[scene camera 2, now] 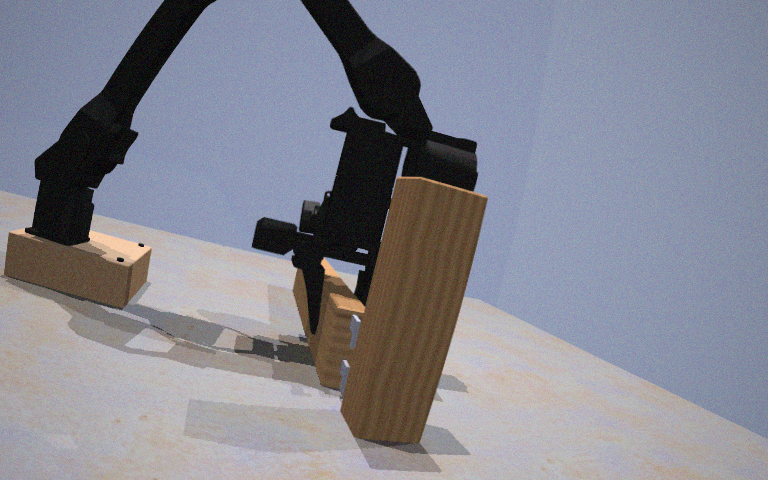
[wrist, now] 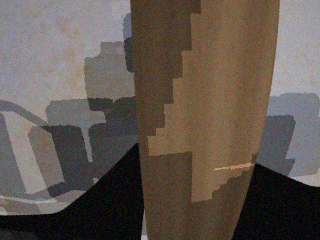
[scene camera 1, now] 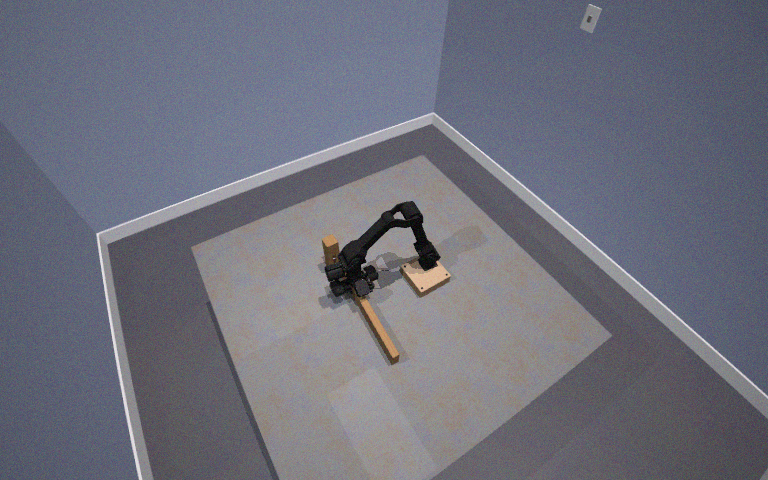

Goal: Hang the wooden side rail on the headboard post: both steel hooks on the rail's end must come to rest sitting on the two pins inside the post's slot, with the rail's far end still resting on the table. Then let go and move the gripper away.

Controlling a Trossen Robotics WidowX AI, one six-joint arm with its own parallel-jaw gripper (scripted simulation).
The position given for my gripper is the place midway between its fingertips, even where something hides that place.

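Labels:
I can see my gripper in scene camera 1 (355,291), in scene camera 2 (328,336) and in the wrist view (172,148). There is also a wooden side rail, visible to me in scene camera 1 (386,343) as well as in the wrist view and scene camera 2. On the wooden side rail, (wrist: 202,82) and (scene camera 2: 332,280) are the same spot.

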